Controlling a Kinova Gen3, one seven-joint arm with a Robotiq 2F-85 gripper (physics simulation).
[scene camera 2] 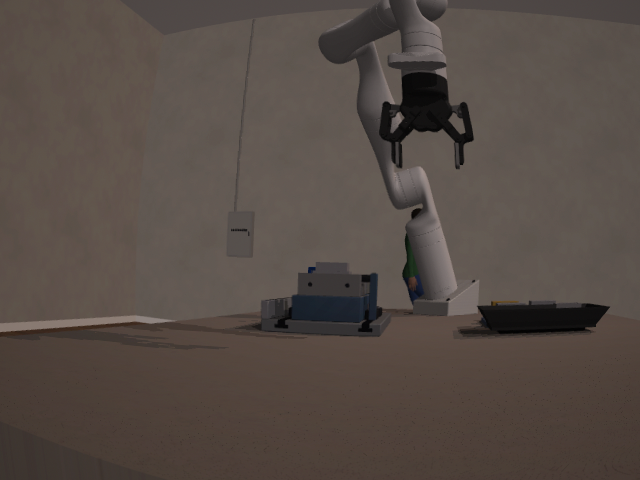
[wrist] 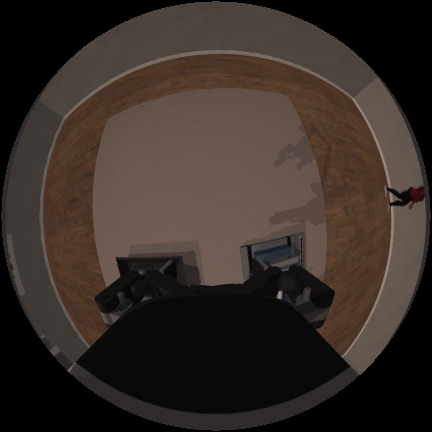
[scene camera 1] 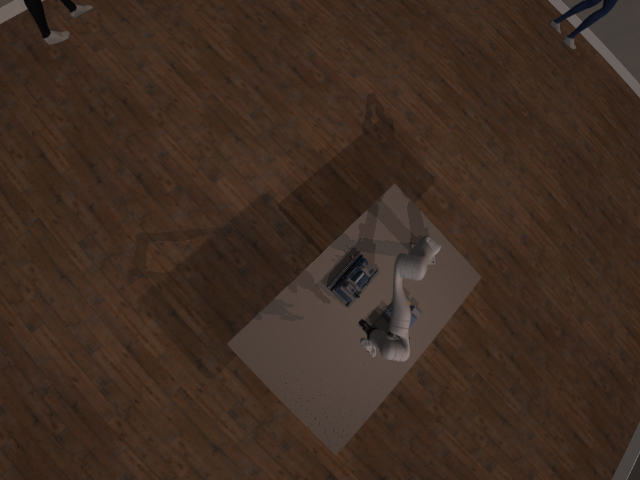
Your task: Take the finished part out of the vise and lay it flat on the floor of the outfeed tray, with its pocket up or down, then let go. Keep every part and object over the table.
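Places are measured from the arm's base along level axes (x ahead, y left, z up), in metres.
Pixels of known places: gripper, fingertip midpoint: (scene camera 2: 428, 167) (wrist: 213, 268) (scene camera 1: 366, 329); arm's base at its link origin: (scene camera 2: 441, 291).
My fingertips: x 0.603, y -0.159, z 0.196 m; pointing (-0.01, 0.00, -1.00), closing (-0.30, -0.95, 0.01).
For each thing: its top centre in the pictures, then the offset to it from my fingertips. "spot": a spot on its surface instead. Level surfaces: height alone.
- vise at its top centre: (scene camera 2: 336, 272) (wrist: 283, 295) (scene camera 1: 357, 279) dy -0.128, dx -0.216, dz -0.155 m
- finished part at its top centre: (scene camera 2: 332, 262) dy -0.137, dx -0.146, dz -0.139 m
- blue holder at its top centre: (scene camera 2: 542, 300) (scene camera 1: 416, 312) dy +0.320, dx -0.252, dz -0.210 m
- yellow piece at its top centre: (scene camera 2: 510, 303) dy +0.212, dx -0.184, dz -0.210 m
- thin rail structure at a spot on its surface: (scene camera 2: 273, 307) spot: dy -0.231, dx -0.114, dz -0.217 m
- table at its surface level: dz -0.255 m
The vise (scene camera 1: 347, 293) (scene camera 2: 330, 308) (wrist: 273, 252), blue and grey on a grey base, stands on the table. The finished part (scene camera 2: 332, 267), a light grey block, shows above the vise's grey jaw; in the wrist view the gripper's finger hides it. The black outfeed tray (scene camera 2: 542, 318) (wrist: 150, 259) has sloped walls and stands to the right of the vise in scene camera 2; its floor is mostly hidden there and partly covered by a finger in the wrist view. My gripper (scene camera 2: 428, 165) (wrist: 213, 268) is open and empty, fingers pointing down, high above the table between vise and tray.
A blue holder (scene camera 1: 415, 316) with grey blocks and a yellow piece (scene camera 2: 504, 303) stands by the outfeed tray, partly under the arm. A thin rail structure (scene camera 2: 273, 307) runs along the vise's far side from the tray. The arm's base (scene camera 2: 454, 302) stands at the back of the table (scene camera 1: 310, 351).
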